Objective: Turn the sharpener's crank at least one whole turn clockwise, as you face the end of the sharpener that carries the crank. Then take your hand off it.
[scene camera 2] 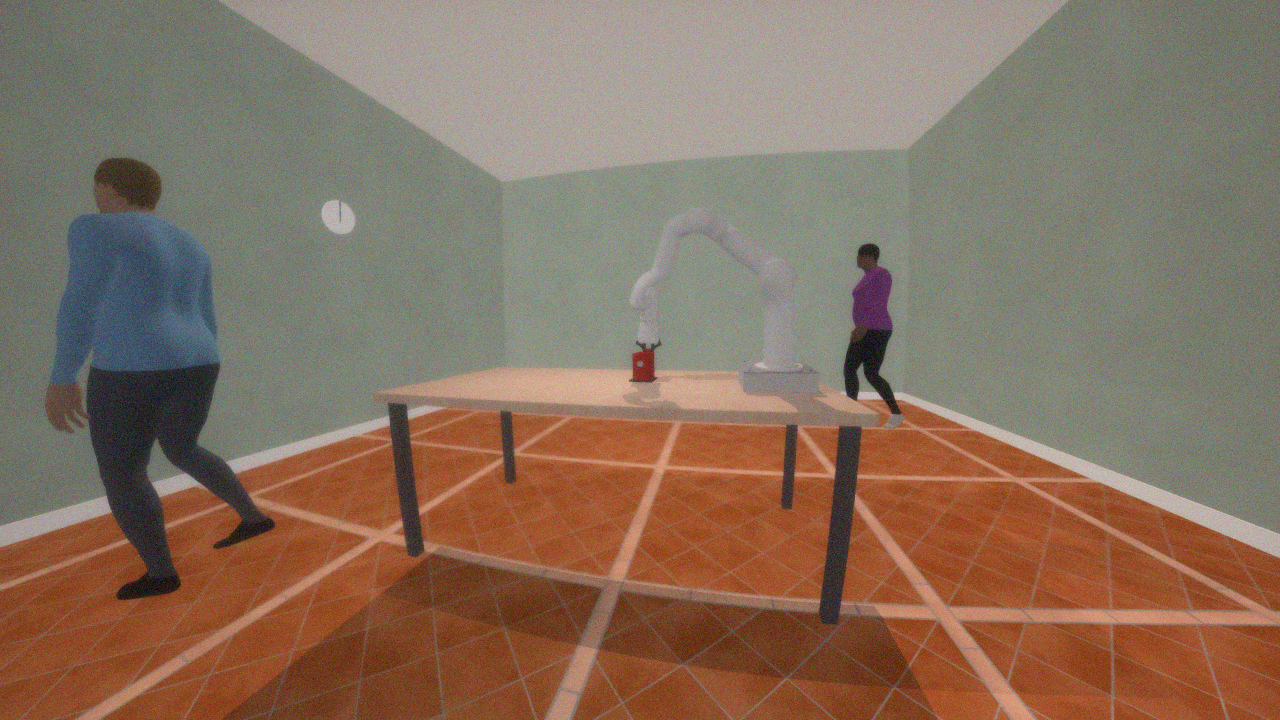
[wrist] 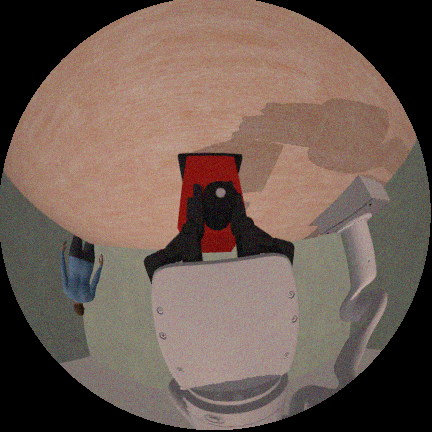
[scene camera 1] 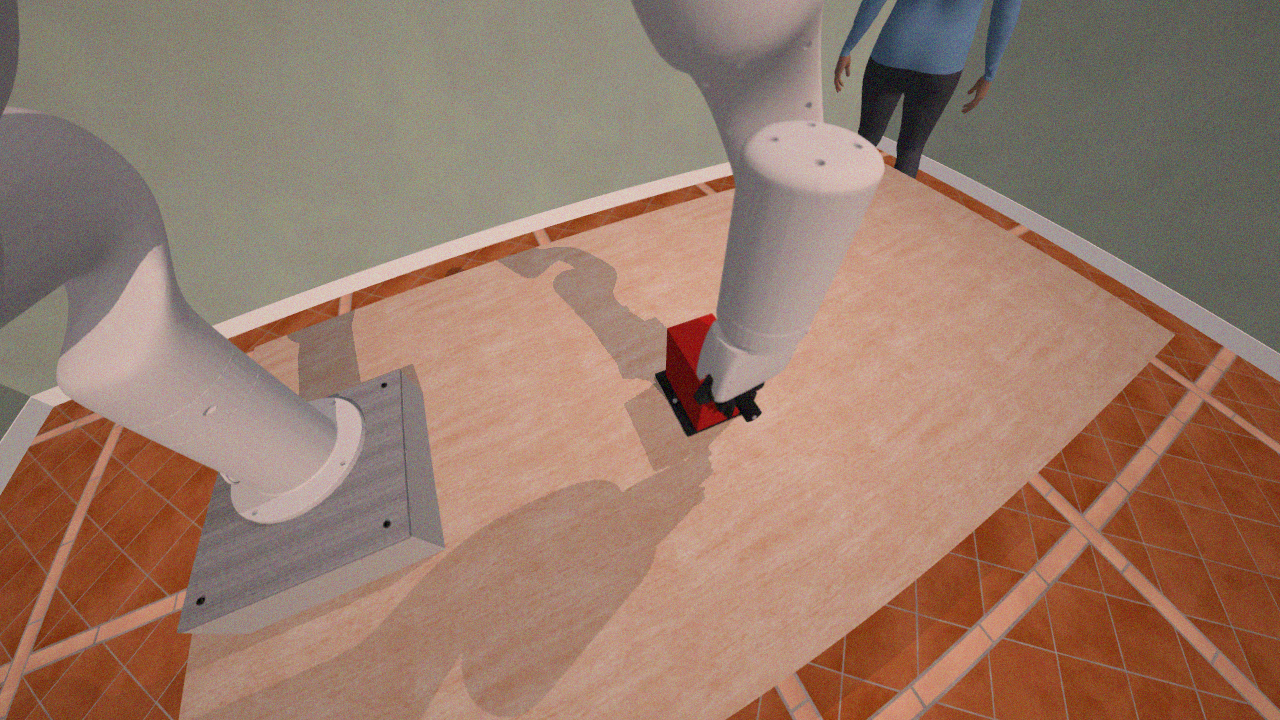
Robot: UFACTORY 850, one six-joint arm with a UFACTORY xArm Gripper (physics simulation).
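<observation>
The red sharpener [scene camera 1: 687,367] [scene camera 2: 642,365] [wrist: 212,167] stands upright on its black base, on the table. In the wrist view its black crank [wrist: 218,212] lies over the red end face, with a pale round hub at one end. The crank's wide end points away from the base, towards the top of the sharpener. My gripper [scene camera 1: 726,398] [scene camera 2: 648,345] [wrist: 212,191] is shut on the crank, with one black finger along each side. In scene camera 1 the arm's wrist and the fingers hide most of the crank.
The wooden table [scene camera 1: 895,429] [scene camera 2: 537,394] carries the grey base block [scene camera 1: 375,465] [scene camera 2: 778,381] [wrist: 345,207] of the arm. A person in blue [scene camera 1: 921,35] [scene camera 2: 143,286] [wrist: 80,275] is beyond the table. A person in purple [scene camera 2: 871,300] is at the back right.
</observation>
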